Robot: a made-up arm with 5 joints.
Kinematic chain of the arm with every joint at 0, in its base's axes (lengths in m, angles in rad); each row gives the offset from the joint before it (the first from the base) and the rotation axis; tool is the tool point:
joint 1: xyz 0 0 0.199 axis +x
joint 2: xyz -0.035 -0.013 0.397 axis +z
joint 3: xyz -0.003 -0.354 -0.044 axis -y
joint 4: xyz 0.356 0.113 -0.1 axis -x
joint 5: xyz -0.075 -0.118 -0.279 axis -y
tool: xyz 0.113 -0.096 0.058
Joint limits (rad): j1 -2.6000..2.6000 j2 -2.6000..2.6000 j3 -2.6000..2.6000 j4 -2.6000..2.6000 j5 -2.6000..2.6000
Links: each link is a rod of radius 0.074 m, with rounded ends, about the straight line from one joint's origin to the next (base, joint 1, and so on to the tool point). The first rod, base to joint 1, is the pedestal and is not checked.
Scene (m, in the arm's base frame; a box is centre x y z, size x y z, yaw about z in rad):
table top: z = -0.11
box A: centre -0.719 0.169 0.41 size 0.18 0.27 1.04 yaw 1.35
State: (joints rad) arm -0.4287 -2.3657 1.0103 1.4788 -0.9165
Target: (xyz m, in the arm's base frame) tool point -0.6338 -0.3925 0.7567
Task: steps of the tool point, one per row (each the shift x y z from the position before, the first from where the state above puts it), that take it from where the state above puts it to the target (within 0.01 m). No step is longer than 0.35 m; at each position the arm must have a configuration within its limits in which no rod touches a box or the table.
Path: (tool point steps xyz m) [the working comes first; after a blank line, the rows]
Joints at the target: 0.1373 -1.5959 0.5703 1.3531 -0.7306
Straight joint move there: touches box A.

1: 0.0739 -0.1500 0.1729
2: 0.0764 -0.2249 0.1251
3: 0.0737 -0.2787 0.0399
4: 0.0657 -0.2925 -0.0704
5: 0.0533 -0.2547 -0.1838
6: -0.1689 0.1577 0.0943
7: -0.1578 0.1055 -0.0179
8: -0.0973 0.0157 -0.0740
9: -0.0046 -0.0602 -0.0638

